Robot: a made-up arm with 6 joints. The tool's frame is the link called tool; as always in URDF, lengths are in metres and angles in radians.
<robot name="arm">
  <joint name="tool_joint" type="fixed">
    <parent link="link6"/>
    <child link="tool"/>
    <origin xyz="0 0 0" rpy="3.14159 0 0"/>
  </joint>
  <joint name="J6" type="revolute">
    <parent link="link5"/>
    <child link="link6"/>
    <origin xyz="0.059 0 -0.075"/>
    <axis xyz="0 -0.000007 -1"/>
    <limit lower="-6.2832" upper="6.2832"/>
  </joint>
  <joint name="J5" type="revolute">
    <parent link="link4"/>
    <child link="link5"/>
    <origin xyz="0 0 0"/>
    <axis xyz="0 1 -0.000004"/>
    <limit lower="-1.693" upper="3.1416"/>
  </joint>
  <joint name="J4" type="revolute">
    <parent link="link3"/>
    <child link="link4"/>
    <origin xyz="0.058 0 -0.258"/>
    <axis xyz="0 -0.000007 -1"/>
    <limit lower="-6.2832" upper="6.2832"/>
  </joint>
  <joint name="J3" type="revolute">
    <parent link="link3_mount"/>
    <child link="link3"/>
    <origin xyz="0.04 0 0.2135"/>
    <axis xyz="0 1 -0.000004"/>
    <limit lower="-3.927" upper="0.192"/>
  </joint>
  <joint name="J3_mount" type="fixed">
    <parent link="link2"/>
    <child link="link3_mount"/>
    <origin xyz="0.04 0 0.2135"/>
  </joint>
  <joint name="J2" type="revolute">
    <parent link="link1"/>
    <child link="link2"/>
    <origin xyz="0 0 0"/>
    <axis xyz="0 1 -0.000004"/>
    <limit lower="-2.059" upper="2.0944"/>
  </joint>
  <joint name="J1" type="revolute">
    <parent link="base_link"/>
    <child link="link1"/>
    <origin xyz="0 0 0.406"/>
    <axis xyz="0 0 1"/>
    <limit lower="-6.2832" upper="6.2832"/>
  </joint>
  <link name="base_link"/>
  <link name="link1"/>
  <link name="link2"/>
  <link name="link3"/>
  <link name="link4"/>
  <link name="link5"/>
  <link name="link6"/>
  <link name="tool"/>
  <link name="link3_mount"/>
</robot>
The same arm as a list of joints. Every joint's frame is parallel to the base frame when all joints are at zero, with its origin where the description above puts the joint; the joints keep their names.
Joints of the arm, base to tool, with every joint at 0 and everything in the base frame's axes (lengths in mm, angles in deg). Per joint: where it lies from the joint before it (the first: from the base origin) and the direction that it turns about. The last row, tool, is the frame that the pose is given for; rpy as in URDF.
J1: axis 0 0 1 origin 0 0 406
J2: axis 0 1 0 origin 0 0 0
J3: axis 0 1 0 origin 80 0 427
J4: axis 0 0 -1 origin 58 0 -258
J5: axis 0 1 0 origin 0 0 0
J6: axis 0 0 -1 origin 59 0 -75
tool: origin 0 0 0 rpy 180 0 0
Joint limits (deg, base to tool): -360..360 -117.97..120 -225..11 -360..360 -97..180 -360..360

